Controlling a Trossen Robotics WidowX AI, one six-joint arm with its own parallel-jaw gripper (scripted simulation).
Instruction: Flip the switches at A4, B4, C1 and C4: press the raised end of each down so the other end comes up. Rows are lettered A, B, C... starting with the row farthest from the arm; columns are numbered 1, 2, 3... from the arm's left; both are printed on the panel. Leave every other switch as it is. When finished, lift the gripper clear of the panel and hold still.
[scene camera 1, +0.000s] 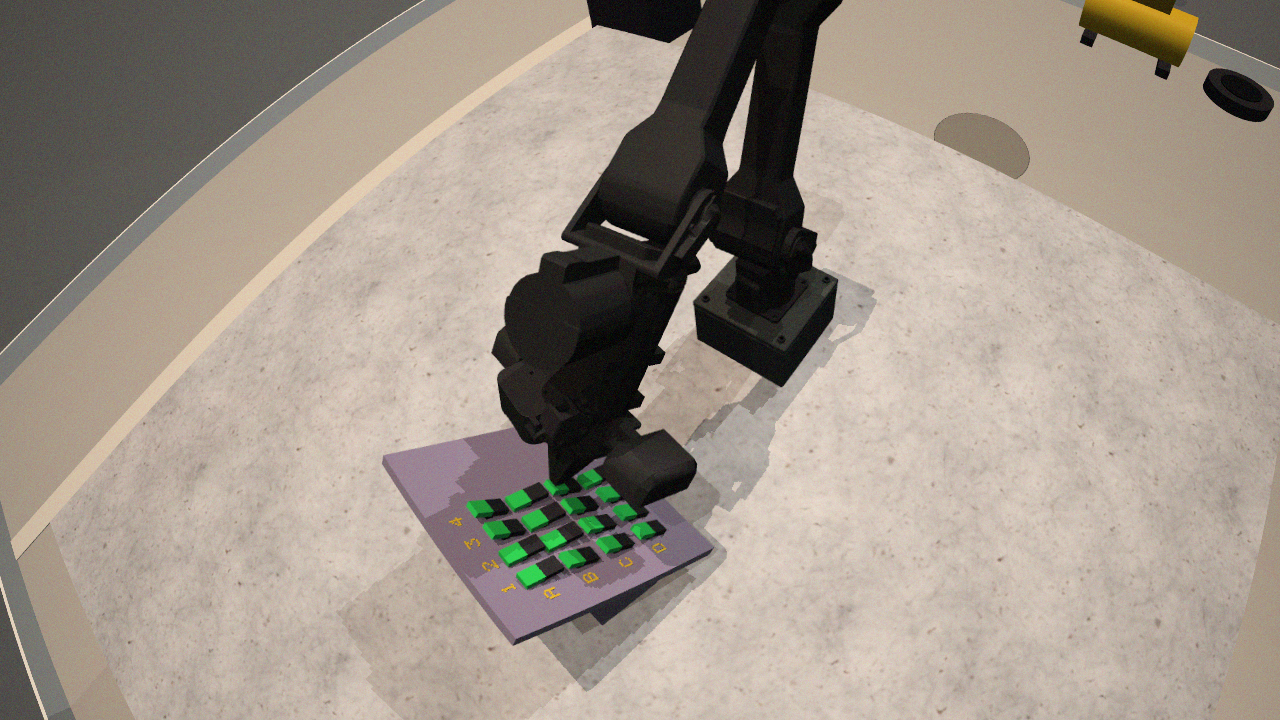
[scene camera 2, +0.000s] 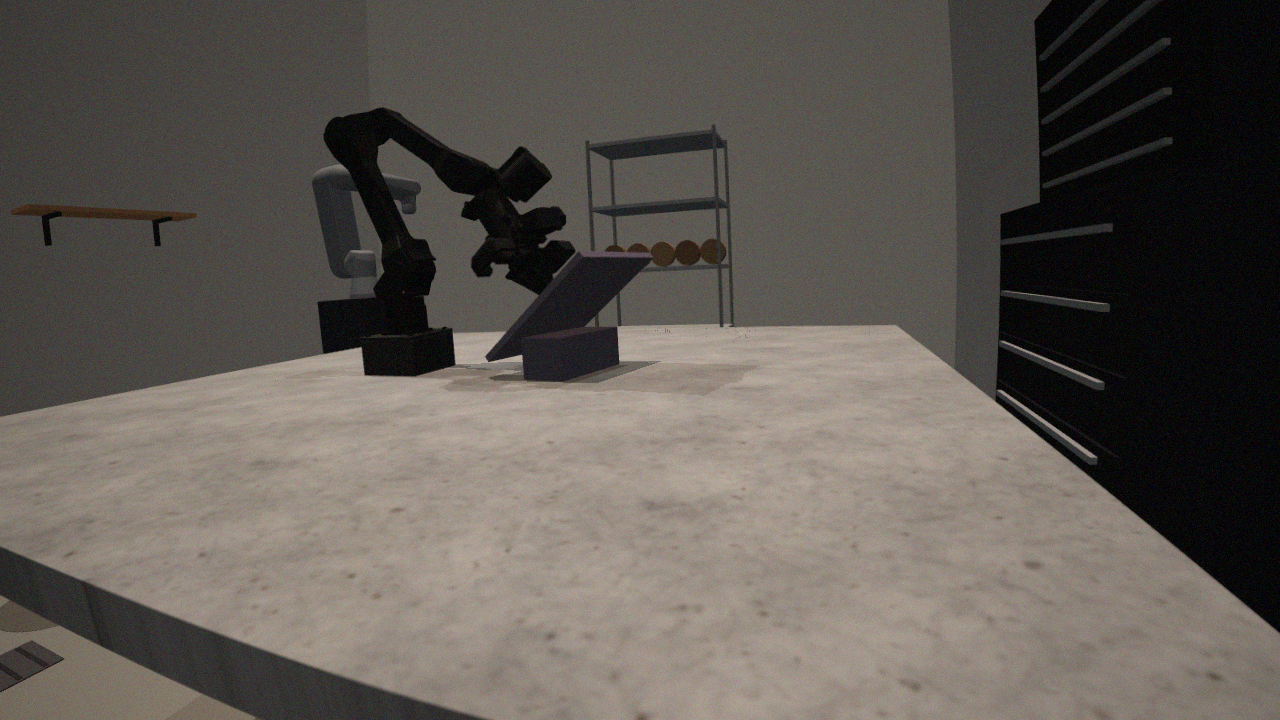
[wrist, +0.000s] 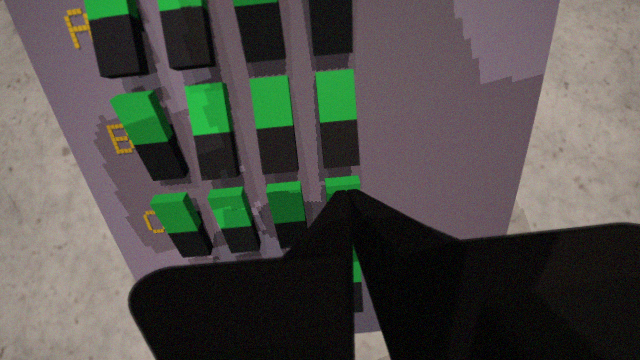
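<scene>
Shut and with nothing in its grasp, my gripper (scene camera 1: 556, 482) can be seen in scene camera 2 (scene camera 2: 554, 300) too, and also in the wrist view (wrist: 346, 200). I can see a switch (wrist: 175, 211) as well. There is also a switch (wrist: 336, 97).
</scene>
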